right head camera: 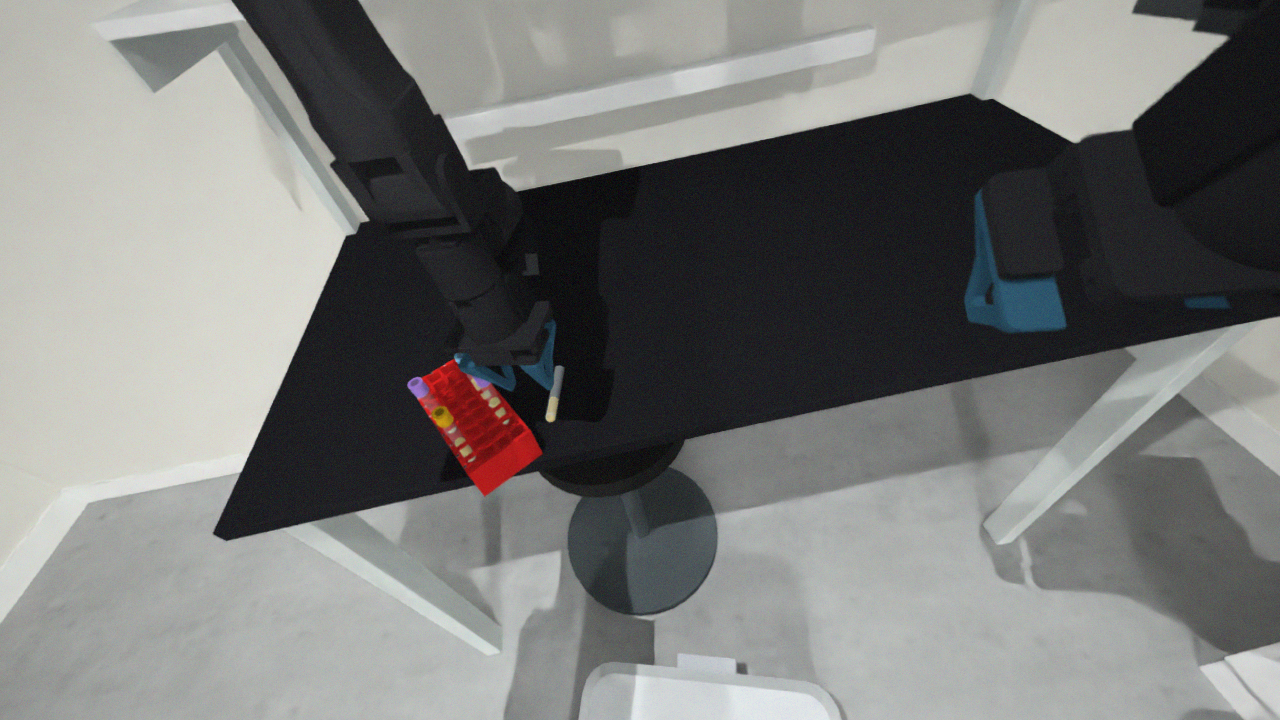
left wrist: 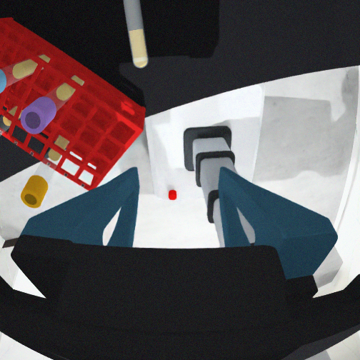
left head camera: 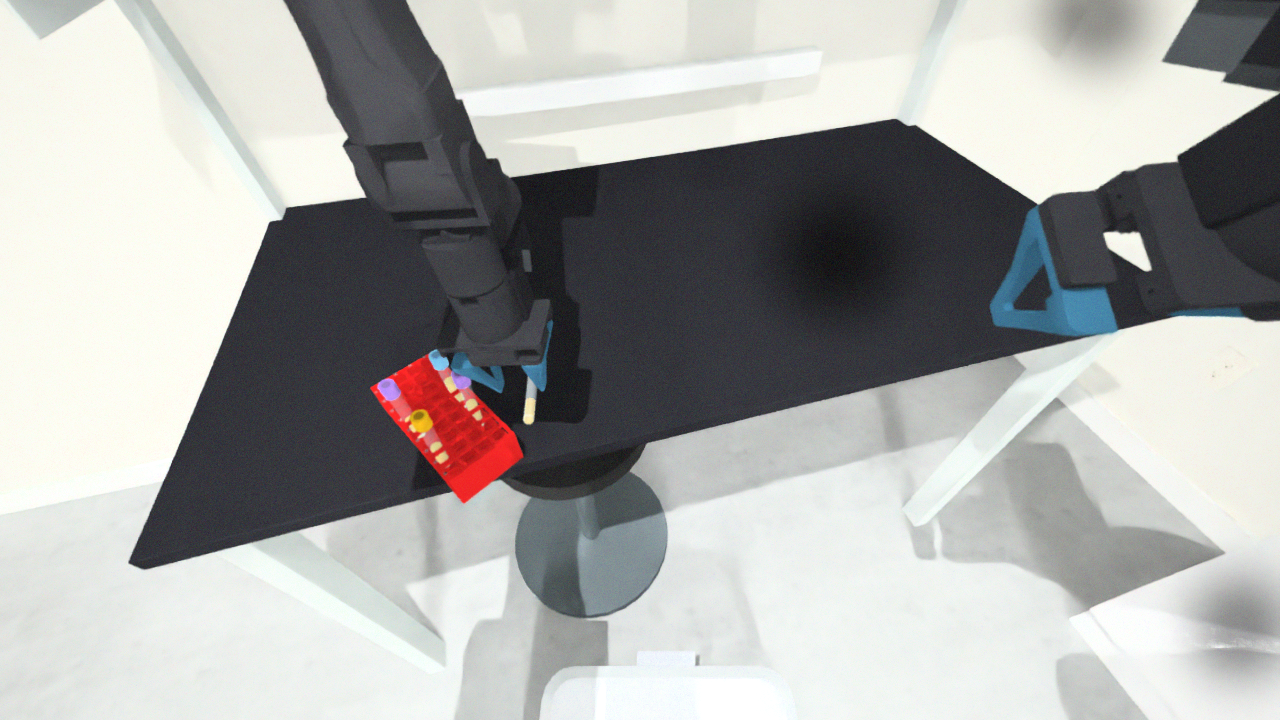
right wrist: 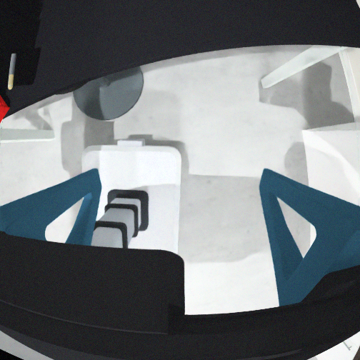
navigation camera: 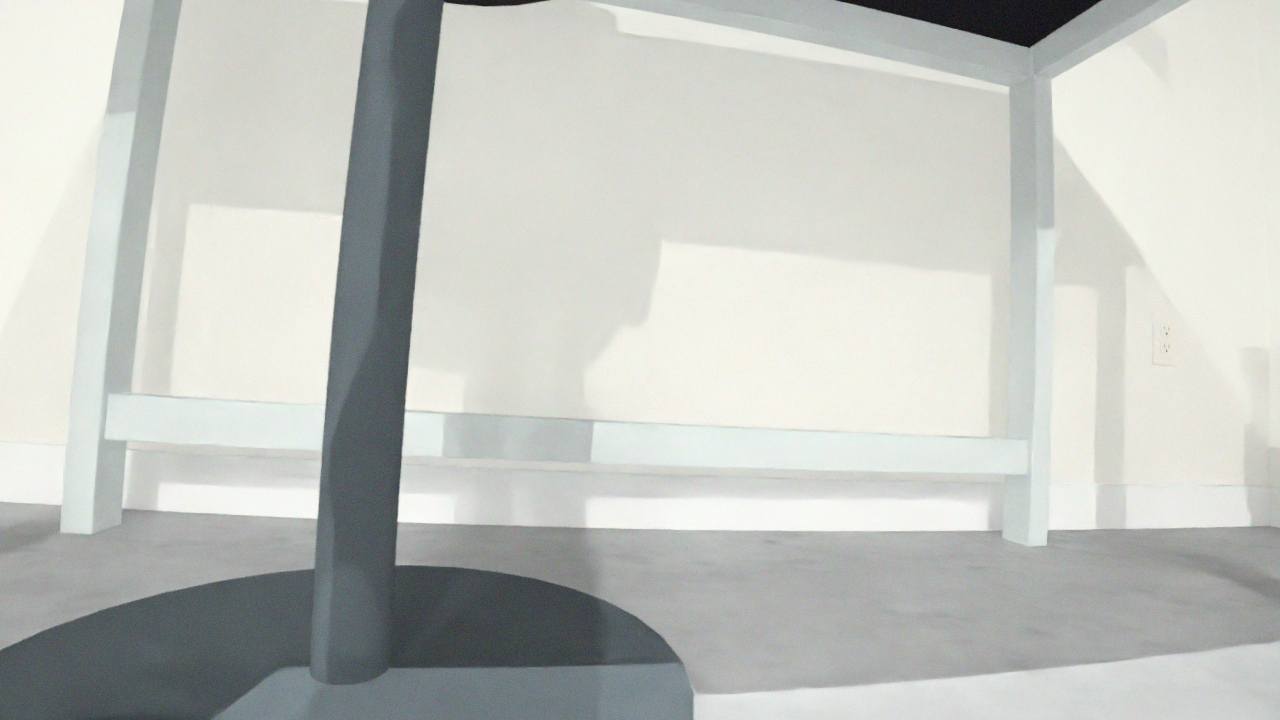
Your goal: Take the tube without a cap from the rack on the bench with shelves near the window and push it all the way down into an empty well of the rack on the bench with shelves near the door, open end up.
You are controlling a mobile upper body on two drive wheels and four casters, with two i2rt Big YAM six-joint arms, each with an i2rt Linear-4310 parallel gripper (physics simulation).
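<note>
The tube without a cap (left head camera: 529, 409) (right head camera: 554, 395) (left wrist: 136, 37) (right wrist: 11, 72), grey with pale yellow at its rounded end, lies on the black bench (left head camera: 742, 331) (right head camera: 760, 295), right of the red rack (left head camera: 492, 467) (right head camera: 506, 461) (left wrist: 117, 157). The rack holds tubes with purple, blue and yellow caps and stands at the bench's front edge. My left gripper (left head camera: 521, 388) (right head camera: 531, 386) (left wrist: 178, 176) is partly open and empty, above the gap between rack and tube. In its wrist view the tube lies ahead of the fingertips. My right gripper (right wrist: 180, 177) is wide open and empty, far right. No second rack shows.
A yellow cap (left head camera: 420, 419) (right head camera: 441, 415) (left wrist: 34, 191) and a purple cap (left head camera: 388, 388) (right head camera: 417, 386) stick up from the rack. A round stool (left head camera: 590, 555) (right head camera: 642, 559) (navigation camera: 366, 358) stands under the front edge. A pale bar (left head camera: 644, 82) (right head camera: 662, 78) runs behind the bench.
</note>
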